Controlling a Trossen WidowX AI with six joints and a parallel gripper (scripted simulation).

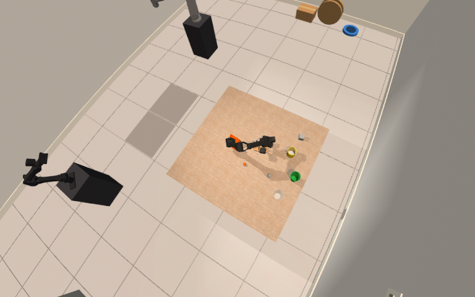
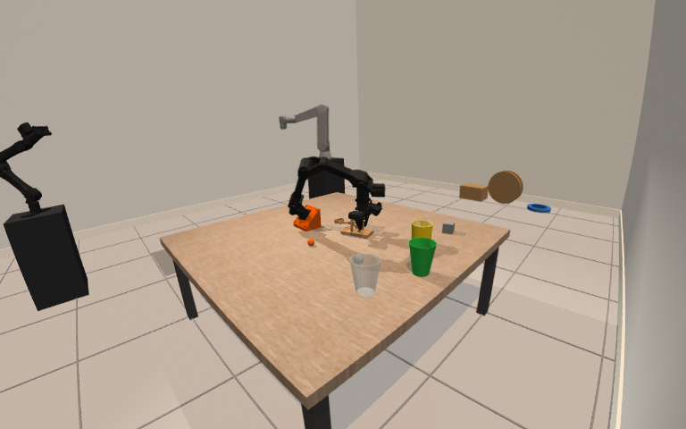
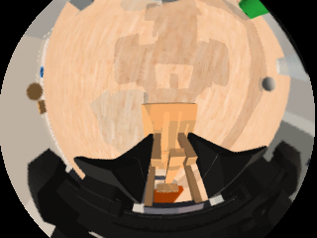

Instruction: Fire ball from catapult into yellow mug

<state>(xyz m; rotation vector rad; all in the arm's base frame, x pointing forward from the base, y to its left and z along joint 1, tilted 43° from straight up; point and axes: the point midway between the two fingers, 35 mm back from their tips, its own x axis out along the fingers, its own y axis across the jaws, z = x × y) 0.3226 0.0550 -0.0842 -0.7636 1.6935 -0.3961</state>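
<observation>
Now: gripper tip 250 mm to the left of the orange ball, 90 mm past it and 20 mm above it. Also, from my gripper tip: catapult: 70 mm behind, 20 mm above, 10 mm to the right; then grey cube: 300 mm to the left, 300 mm ahead, 10 mm below; then yellow mug: 280 mm ahead, 80 mm to the left, 10 mm below.
</observation>
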